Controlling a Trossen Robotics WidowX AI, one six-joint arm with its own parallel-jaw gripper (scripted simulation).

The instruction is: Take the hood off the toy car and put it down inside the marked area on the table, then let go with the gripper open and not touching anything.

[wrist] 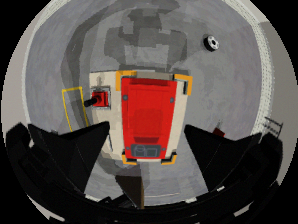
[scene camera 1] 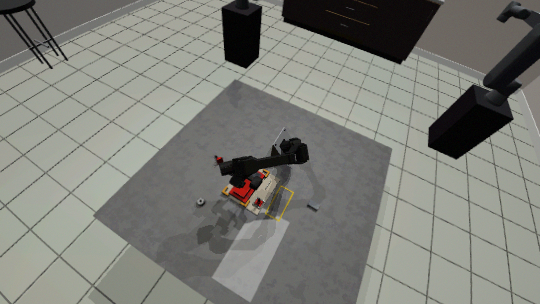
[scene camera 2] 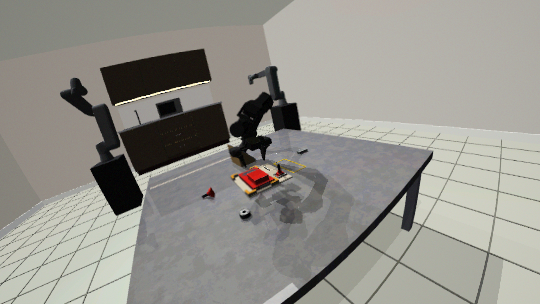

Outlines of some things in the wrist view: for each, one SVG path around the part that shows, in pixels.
My gripper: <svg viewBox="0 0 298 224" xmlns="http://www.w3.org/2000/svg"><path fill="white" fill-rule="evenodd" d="M49 217L49 221L51 221L52 224L67 224L67 222L56 220L56 218L53 218L52 216ZM5 133L9 163L21 188L37 204L71 224L249 224L279 188L275 180L281 169L283 144L270 132L262 140L259 132L233 141L186 124L185 137L209 193L221 186L225 188L188 204L150 209L117 208L73 192L74 189L84 193L108 137L109 121L59 136L29 123L27 127L16 124ZM250 204L249 210L246 210L245 213L238 214L237 217L234 216L235 212L238 212L238 210L241 210L242 208L245 208L246 205Z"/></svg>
A red hood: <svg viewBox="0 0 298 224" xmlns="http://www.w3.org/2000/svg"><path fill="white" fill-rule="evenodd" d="M128 84L129 137L165 137L172 87L166 87L166 85Z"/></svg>
